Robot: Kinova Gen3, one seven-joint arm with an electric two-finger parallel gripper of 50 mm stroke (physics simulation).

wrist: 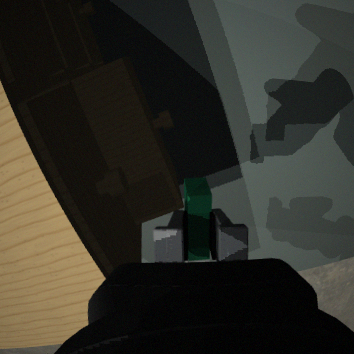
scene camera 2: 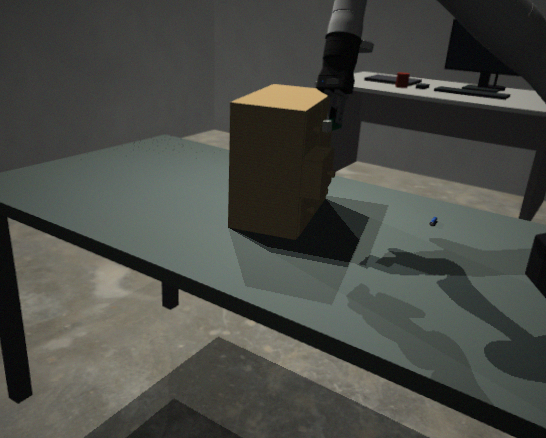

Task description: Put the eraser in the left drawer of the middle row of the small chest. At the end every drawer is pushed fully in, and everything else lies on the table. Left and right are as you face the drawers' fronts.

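Places are measured from the arm's base along level axes (x ahead, y left, z up), in millimetres.
Pixels of known places: gripper, fingertip midpoint: (wrist: 197,226) (scene camera 2: 333,123).
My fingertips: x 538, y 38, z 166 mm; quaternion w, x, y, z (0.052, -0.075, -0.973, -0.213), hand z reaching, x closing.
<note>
Ahead of a thing's pixels: the offset from my fingertips to its top centre. "pt": to the spot under its first point. Level surfaces: height alone.
The wooden chest {dx +159, dy -88, dz +29 mm} (scene camera 2: 265,165) (wrist: 40,220) stands on the table, its drawer fronts facing right in the scene view. A drawer {dx +93, dy -21, dz -84 mm} (scene camera 2: 319,167) (wrist: 117,125) of the middle row, on the left side, is pulled out; its knob {pt dx +7, dy -39, dz -120 mm} (wrist: 162,120) shows in the wrist view. My gripper (scene camera 2: 335,120) (wrist: 197,226) is shut on the eraser and holds it well above the table, in front of the chest's upper part. The eraser {dx +1, dy +5, dz +10 mm} (scene camera 2: 327,125) (wrist: 198,200) has a green sleeve and a white end. In the wrist view it appears beside the open drawer's near front corner. The drawer's inside is dark.
A small blue object {dx -214, dy -249, dz -271 mm} (scene camera 2: 433,221) lies on the table {dz -281 mm} (scene camera 2: 125,200), to the right of the chest. A dark block (scene camera 2: 539,260) shows at the right edge. A desk (scene camera 2: 525,104) with a monitor and a red cup (scene camera 2: 402,80) stands behind.
</note>
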